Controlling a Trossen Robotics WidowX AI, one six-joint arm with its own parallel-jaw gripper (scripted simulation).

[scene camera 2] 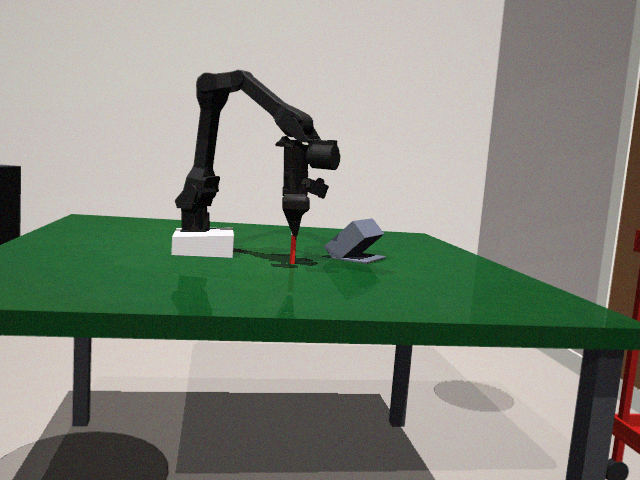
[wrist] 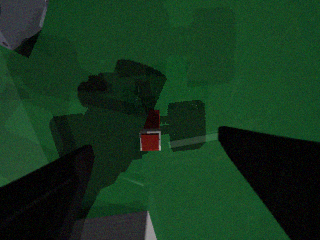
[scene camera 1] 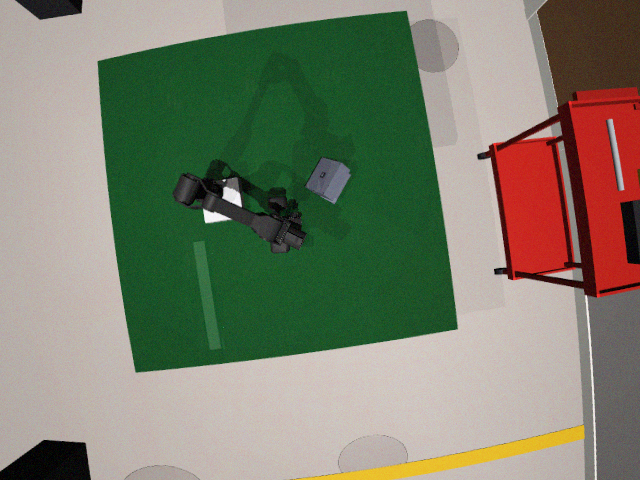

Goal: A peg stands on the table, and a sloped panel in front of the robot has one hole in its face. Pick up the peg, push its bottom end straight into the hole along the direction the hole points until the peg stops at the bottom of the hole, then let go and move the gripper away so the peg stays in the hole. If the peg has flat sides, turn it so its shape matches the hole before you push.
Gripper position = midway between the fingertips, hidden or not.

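Note:
Scene camera 2: my gripper [scene camera 2: 294, 231], open, holding nothing; a grey sloped panel [scene camera 2: 359, 235]. Wrist view: my gripper [wrist: 157, 141]. Scene camera 1: grey sloped panel [scene camera 1: 336, 173].

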